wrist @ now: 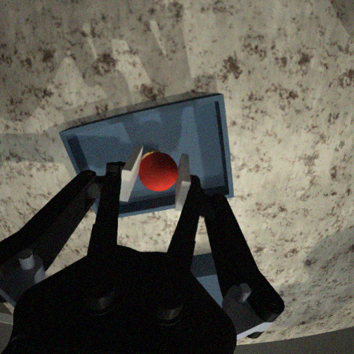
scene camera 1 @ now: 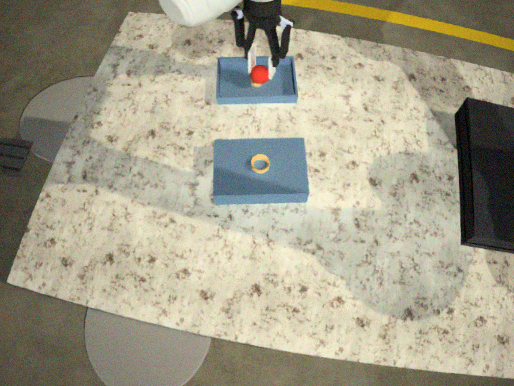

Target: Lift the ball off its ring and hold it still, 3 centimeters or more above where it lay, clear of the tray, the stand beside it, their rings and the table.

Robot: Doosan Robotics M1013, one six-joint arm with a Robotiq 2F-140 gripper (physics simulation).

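Places are measured from the arm's base along level axes (x back, y down, z right), in centimetres.
Where they show: gripper, fingertip midpoint: (scene camera 1: 261, 71).
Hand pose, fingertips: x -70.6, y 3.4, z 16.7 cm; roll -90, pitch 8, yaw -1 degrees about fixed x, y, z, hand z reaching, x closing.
Observation:
Things, the pixels of their top centre, and the offset from my fingertips. "*": a spot on its surface instead. Level surfaces: height alone.
- red ball, middle of its top: (scene camera 1: 260, 67) dx -0.2, dy -2.6, dz -1.2 cm
- blue tray, middle of its top: (scene camera 1: 256, 75) dx -1.1, dy +0.6, dz -1.0 cm
- tray's orange ring, surface spot: (scene camera 1: 257, 83) * dx -0.2, dy +0.5, dz -3.4 cm
- speckled table, its level: dy +3.4 cm
The red ball (scene camera 1: 259, 74) (wrist: 158, 171) is low over the blue tray (scene camera 1: 257, 99) (wrist: 227, 150), between the two pale finger pads. My gripper (scene camera 1: 261, 73) (wrist: 159, 161) points down into the tray and is shut on the ball, one pad against each side. The tray's orange ring (scene camera 1: 256, 84) (wrist: 150, 152) is mostly hidden by the ball, which sits slightly to the right of the ring's middle in the scene view. Whether the ball still touches this ring cannot be told.
The blue stand (scene camera 1: 232, 175) (wrist: 207, 285) is beside the tray, in front of it in the scene view, with an orange ring (scene camera 1: 253, 165) on its top. A black box-like object (scene camera 1: 487, 175) is at the right of the speckled table (scene camera 1: 150, 240) (wrist: 280, 125).

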